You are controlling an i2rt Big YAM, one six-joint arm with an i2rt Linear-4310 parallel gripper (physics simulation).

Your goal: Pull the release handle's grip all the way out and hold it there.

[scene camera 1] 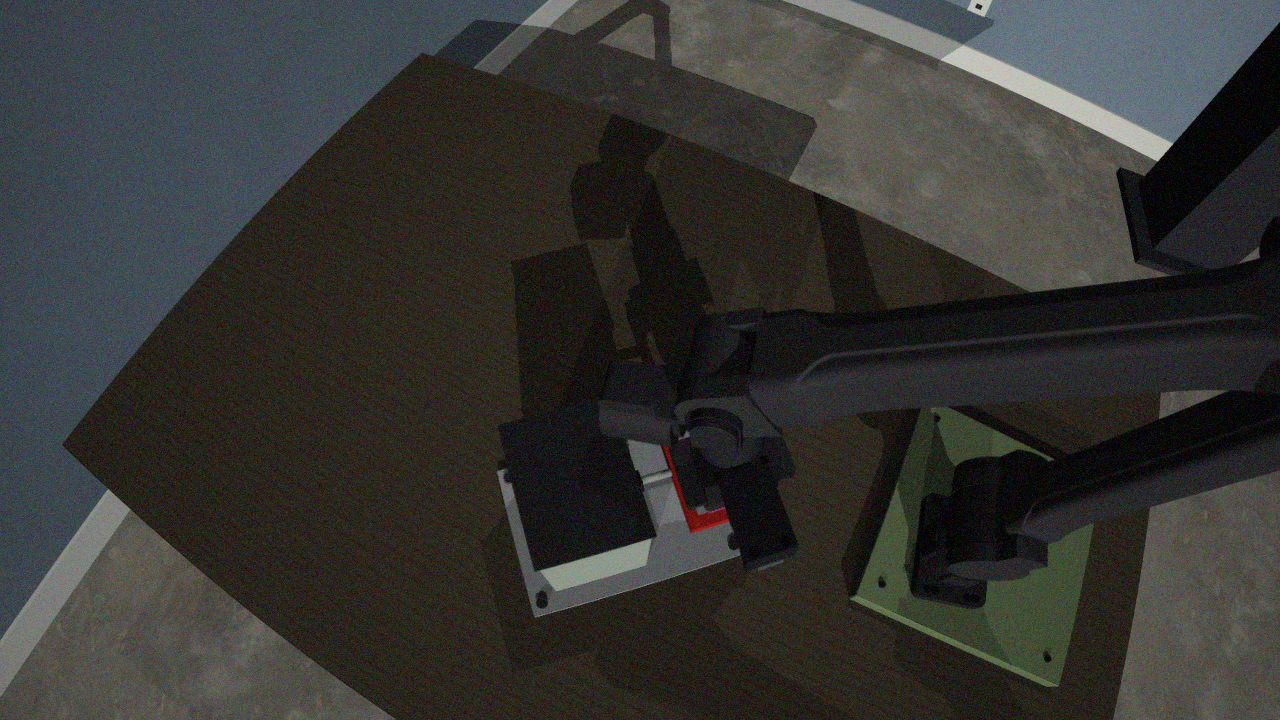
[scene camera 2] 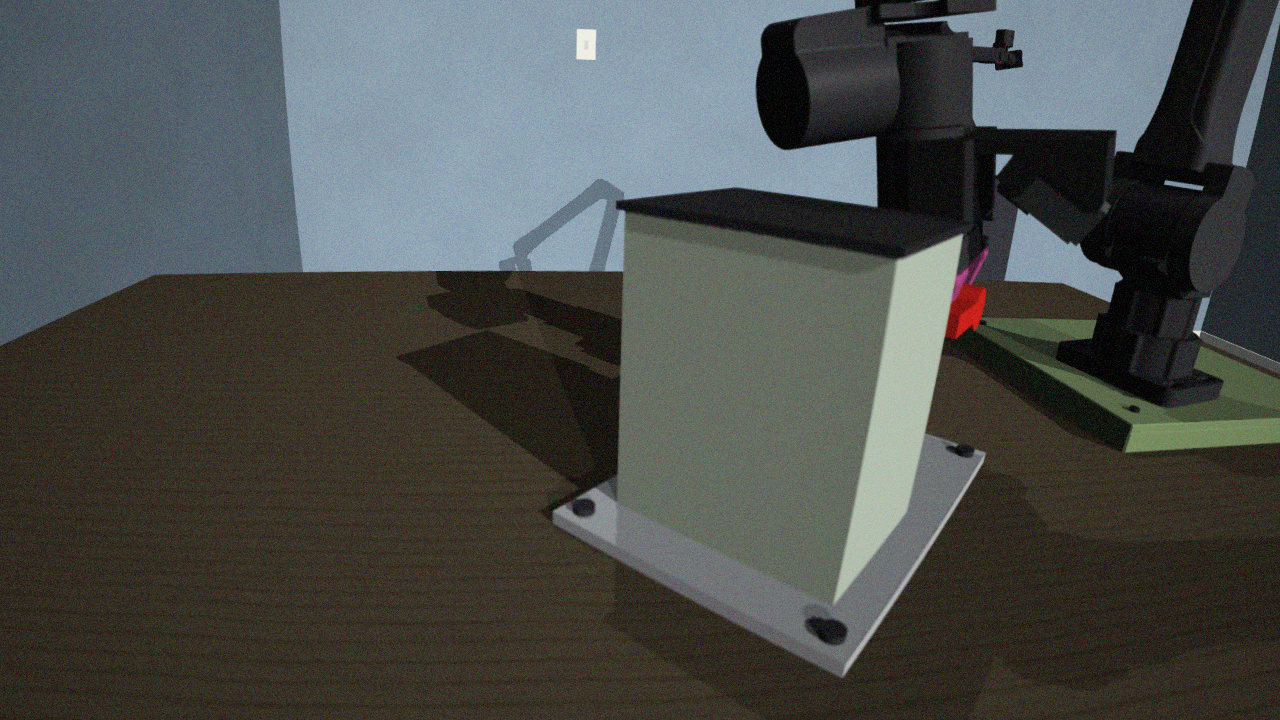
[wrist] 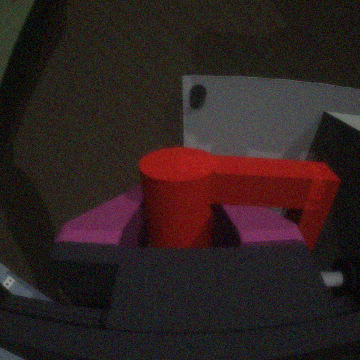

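Note:
The red release handle (scene camera 1: 708, 519) (scene camera 2: 966, 311) (wrist: 270, 167) is a U-shaped frame with a thick round grip bar (wrist: 177, 200). A short pale rod (scene camera 1: 657, 478) (wrist: 332, 278) runs between the handle and the pale green box (scene camera 1: 597, 565) (scene camera 2: 751, 385), which has a black lid (scene camera 1: 572, 483) (scene camera 2: 787, 214). My gripper (wrist: 179, 180) is shut on the grip, one magenta finger on each side of it. The lower part of the grip is hidden by the gripper body. The box hides most of the handle in the second scene view.
The box stands on a grey plate (scene camera 1: 680, 557) (scene camera 2: 716, 573) (wrist: 250, 110) with dark bolts at its corners. The arm's green base (scene camera 1: 1002, 626) (scene camera 2: 1190, 434) stands to the right on the dark wooden table (scene camera 1: 358, 295) (scene camera 2: 268, 537). The arm reaches over the table from the right.

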